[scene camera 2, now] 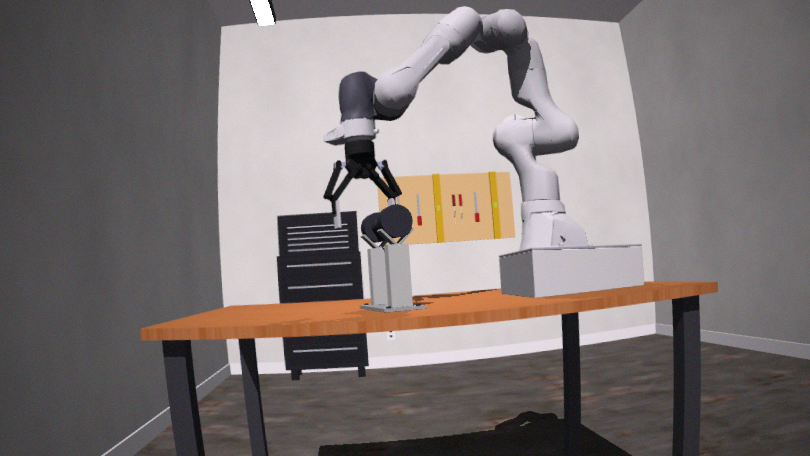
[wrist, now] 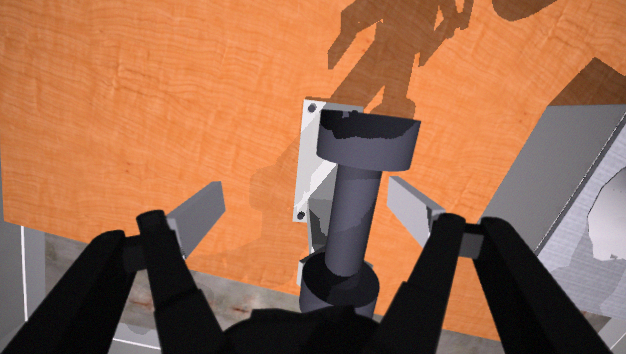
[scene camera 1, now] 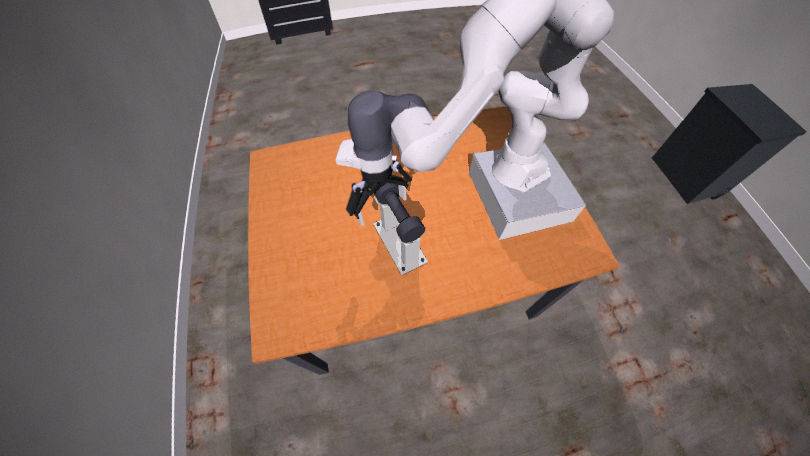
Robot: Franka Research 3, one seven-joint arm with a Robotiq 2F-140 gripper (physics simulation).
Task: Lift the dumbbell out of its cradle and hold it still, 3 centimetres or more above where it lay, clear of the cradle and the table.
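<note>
The dark grey dumbbell (scene camera 1: 410,228) (scene camera 2: 396,220) (wrist: 354,220) rests across the tops of the pale grey cradle (scene camera 1: 410,254) (scene camera 2: 399,277) (wrist: 310,145), which stands on the table. My gripper (scene camera 1: 382,206) (scene camera 2: 365,214) (wrist: 306,193) is open and empty and points down, over the dumbbell's end farther from scene camera 2. In the wrist view the handle shows between the two fingers, much closer to the right one, with the left one well off to the side. In scene camera 2 the right fingertip is hidden behind the dumbbell. Whether it touches the dumbbell cannot be told.
The wooden table (scene camera 1: 306,271) (scene camera 2: 238,322) (wrist: 125,100) carries the arm's grey base block (scene camera 1: 544,206) (scene camera 2: 583,271) (wrist: 545,165) to the right of the cradle. A dark drawer cabinet (scene camera 2: 320,271) stands behind the table, and a tool board (scene camera 2: 464,226) hangs on the back wall.
</note>
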